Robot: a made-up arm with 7 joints.
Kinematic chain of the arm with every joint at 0, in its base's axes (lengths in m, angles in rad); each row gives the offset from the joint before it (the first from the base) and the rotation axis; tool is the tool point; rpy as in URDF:
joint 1: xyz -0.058 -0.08 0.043 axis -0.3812 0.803 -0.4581
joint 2: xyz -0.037 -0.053 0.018 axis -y
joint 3: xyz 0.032 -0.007 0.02 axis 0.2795 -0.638 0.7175
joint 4: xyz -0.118 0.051 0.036 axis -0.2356 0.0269 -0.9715
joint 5: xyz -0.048 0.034 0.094 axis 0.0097 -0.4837 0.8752
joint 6: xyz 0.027 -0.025 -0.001 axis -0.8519 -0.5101 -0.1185
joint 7: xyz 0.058 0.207 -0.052 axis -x
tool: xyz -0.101 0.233 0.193 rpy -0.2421 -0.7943 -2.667
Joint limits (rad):
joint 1: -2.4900..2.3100
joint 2: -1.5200..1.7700
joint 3: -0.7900..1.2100
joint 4: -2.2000..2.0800
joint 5: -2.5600..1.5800
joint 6: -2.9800..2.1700
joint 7: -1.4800..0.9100
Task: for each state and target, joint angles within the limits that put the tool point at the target. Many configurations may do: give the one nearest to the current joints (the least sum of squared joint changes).
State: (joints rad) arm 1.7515 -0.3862 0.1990 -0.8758 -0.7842 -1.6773 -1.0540
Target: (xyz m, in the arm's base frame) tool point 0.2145 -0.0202 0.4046
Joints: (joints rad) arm 1.2593 0.2886 0.5306 -0.8824 -0.5140 -1.1434 -0.7664
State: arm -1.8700 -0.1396 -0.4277 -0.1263 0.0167 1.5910 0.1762
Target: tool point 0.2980 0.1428 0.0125
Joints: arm -2.3652 0.0242 -0.1574 0.1539 -0.9524 1.8580 0.6804
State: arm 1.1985 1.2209 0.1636 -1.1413 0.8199 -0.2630 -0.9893
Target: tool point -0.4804 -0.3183 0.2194
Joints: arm 0.8725 1.4317 0.3804 -1.1455 0.9392 -0.0251 -0.8920
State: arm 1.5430 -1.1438 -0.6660 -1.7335 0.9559 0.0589 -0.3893
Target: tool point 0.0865 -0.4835 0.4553
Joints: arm 1.2793 -1.1603 0.0579 -1.8121 0.9187 -0.2760 0.0875
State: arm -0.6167 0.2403 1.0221 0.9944 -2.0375 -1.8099 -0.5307
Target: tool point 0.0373 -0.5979 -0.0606
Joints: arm -0.7950 0.1629 1.2100 0.3514 -1.5868 -1.5124 -0.6634
